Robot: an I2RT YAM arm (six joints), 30 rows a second.
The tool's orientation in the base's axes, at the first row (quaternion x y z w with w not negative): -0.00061, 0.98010, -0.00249, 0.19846
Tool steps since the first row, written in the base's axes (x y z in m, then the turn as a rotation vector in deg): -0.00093, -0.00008, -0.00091, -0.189, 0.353, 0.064; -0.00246, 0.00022, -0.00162, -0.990, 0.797, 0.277; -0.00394, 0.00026, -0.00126, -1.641, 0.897, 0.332; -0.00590, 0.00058, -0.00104, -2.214, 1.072, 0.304; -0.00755, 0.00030, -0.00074, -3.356, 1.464, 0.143; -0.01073, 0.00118, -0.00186, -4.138, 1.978, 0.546; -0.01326, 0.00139, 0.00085, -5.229, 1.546, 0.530; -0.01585, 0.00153, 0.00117, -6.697, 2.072, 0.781; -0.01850, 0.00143, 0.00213, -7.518, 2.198, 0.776
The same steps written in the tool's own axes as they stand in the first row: 0.00121, -0.00008, 0.00048, 0.148, 0.353, -0.134; 0.00290, 0.00023, 0.00053, 0.803, 0.796, -0.644; 0.00412, 0.00027, -0.00037, 1.381, 0.896, -0.948; 0.00584, 0.00059, -0.00134, 1.919, 1.071, -1.146; 0.00724, 0.00031, -0.00226, 3.033, 1.464, -1.444; 0.01061, 0.00119, -0.00247, 3.595, 1.976, -2.122; 0.01188, 0.00139, -0.00595, 4.608, 1.544, -2.530; 0.01414, 0.00153, -0.00725, 5.861, 2.069, -3.334; 0.01621, 0.00142, -0.00917, 6.619, 2.196, -3.650
